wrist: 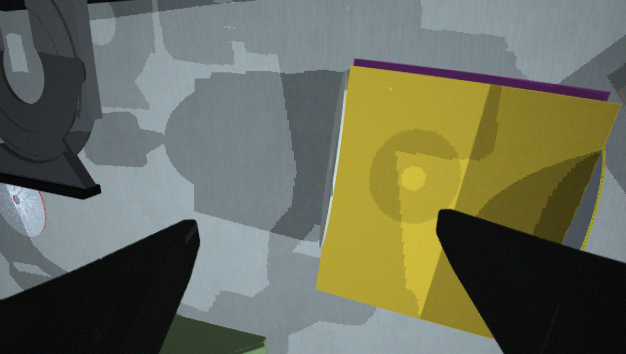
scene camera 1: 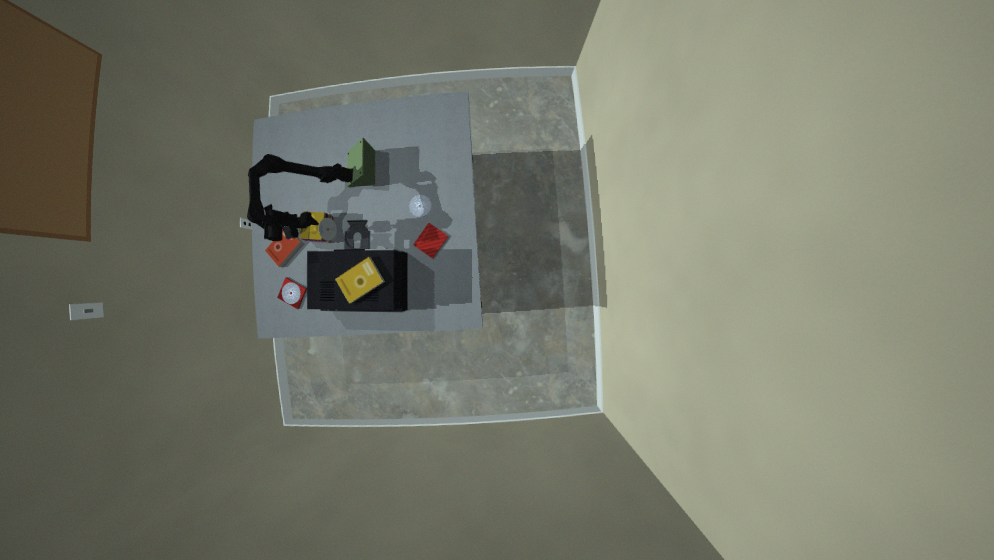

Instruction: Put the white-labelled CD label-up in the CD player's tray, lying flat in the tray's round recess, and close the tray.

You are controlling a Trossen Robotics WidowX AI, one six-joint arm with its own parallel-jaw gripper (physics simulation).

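Frame: origin at the arm's base, x back, y right, z up, level; metres.
Where they show: gripper, fingertip midpoint: [wrist: 319, 226] [scene camera 1: 312, 225]; arm's base at its link origin: [scene camera 1: 350, 175].
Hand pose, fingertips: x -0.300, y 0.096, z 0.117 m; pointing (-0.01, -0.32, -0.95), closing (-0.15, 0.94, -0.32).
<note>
Things, the pixels of their top centre, and the offset from my fingertips. "spot": a spot on its surface instead.
- white-labelled CD at a spot on its surface: [scene camera 1: 327, 228] spot: dx +0.007, dy -0.009, dz -0.110 m
- yellow case stack at its top centre: [wrist: 440, 215] [scene camera 1: 311, 225] dx +0.011, dy +0.054, dz -0.067 m
- clear disc at its top centre: [wrist: 16, 199] [scene camera 1: 420, 205] dx +0.170, dy -0.484, dz -0.159 m
- red case at its top centre: [scene camera 1: 430, 240] dx -0.009, dy -0.561, dz -0.149 m
- orange case at its top centre: [scene camera 1: 282, 246] dx -0.105, dy +0.275, dz -0.136 m
- red case with a disc, top centre: [scene camera 1: 291, 293] dx -0.358, dy +0.203, dz -0.149 m
- yellow case at its top centre: [scene camera 1: 358, 280] dx -0.241, dy -0.301, dz +0.057 m
The white-labelled CD [scene camera 1: 327, 228] leans at the tray-side edge of the yellow case stack [scene camera 1: 316, 224] [wrist: 390, 115]. In the wrist view, a thin pale sliver at the stack's left edge looks like this CD nearly edge-on; its label is not visible there. The CD player [scene camera 1: 389, 299] has its dark tray [scene camera 1: 356, 243] [wrist: 92, 75] out, with the round recess exposed. My gripper [scene camera 1: 303, 226] [wrist: 319, 226] is open and empty above the stack; in the wrist view its right finger overlaps the yellow case and its left finger lies over the table beside it.
A green block [scene camera 1: 361, 163] [wrist: 215, 337] stands under the bent arm. A clear disc [scene camera 1: 419, 205] [wrist: 32, 215] and a red case [scene camera 1: 431, 240] lie beyond the tray. An orange case [scene camera 1: 283, 250], a red case with a disc [scene camera 1: 291, 292] and a yellow case [scene camera 1: 359, 279] atop the player are nearby.
</note>
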